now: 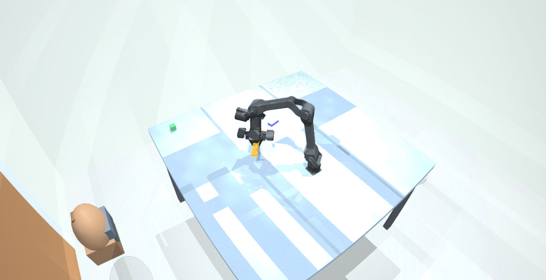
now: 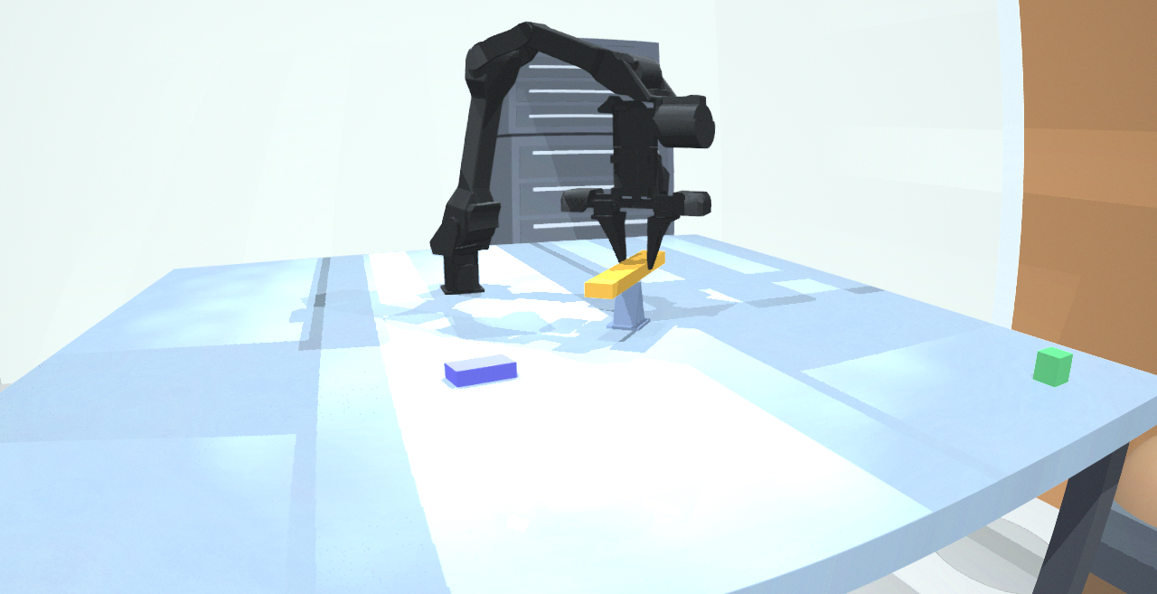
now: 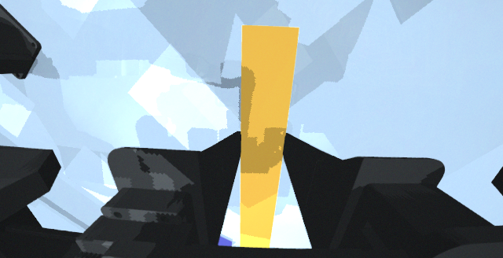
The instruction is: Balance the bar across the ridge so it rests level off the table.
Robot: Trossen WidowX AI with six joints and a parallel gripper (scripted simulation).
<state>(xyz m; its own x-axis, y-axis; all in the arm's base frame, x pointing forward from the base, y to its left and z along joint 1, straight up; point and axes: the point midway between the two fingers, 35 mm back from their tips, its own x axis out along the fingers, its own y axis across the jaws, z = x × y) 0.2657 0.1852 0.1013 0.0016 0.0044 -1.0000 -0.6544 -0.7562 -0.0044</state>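
Now: gripper tip 20 mm short of the yellow bar and 20 mm to the left of it. The rest, counted from my gripper tip: purple block: 170 mm ahead, 240 mm to the right, 60 mm below; green cube: 470 mm ahead, 310 mm to the left, 50 mm below.
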